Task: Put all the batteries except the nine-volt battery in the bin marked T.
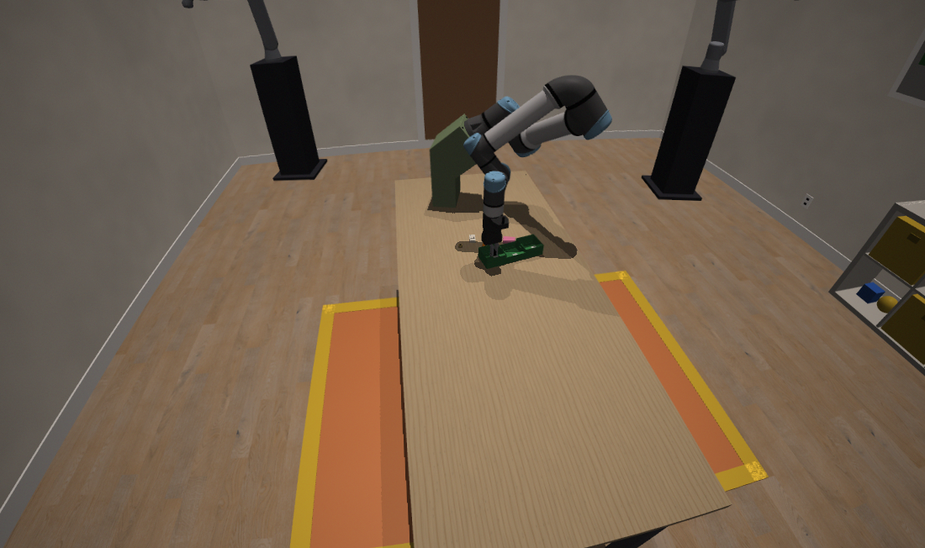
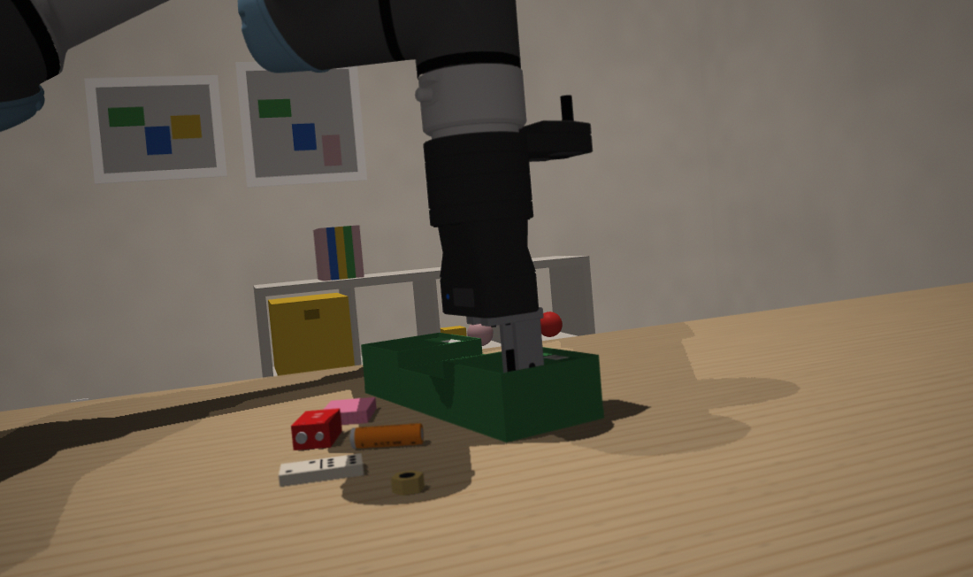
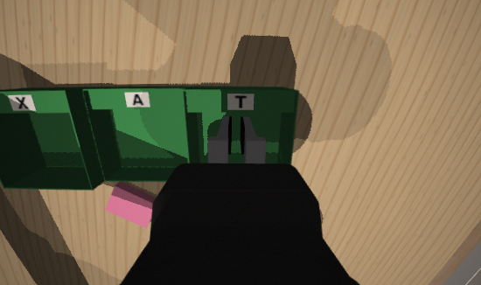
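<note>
The joined green bins is 7 cm to the left of my hand, 4 cm behind it and 1 cm below it. Round my hand: orange cylindrical battery: 11 cm behind, 3 cm to the right, 3 cm below; then pink block: 13 cm behind, 7 cm to the left, 3 cm below; then red nine-volt battery: 16 cm behind, 3 cm below.
</note>
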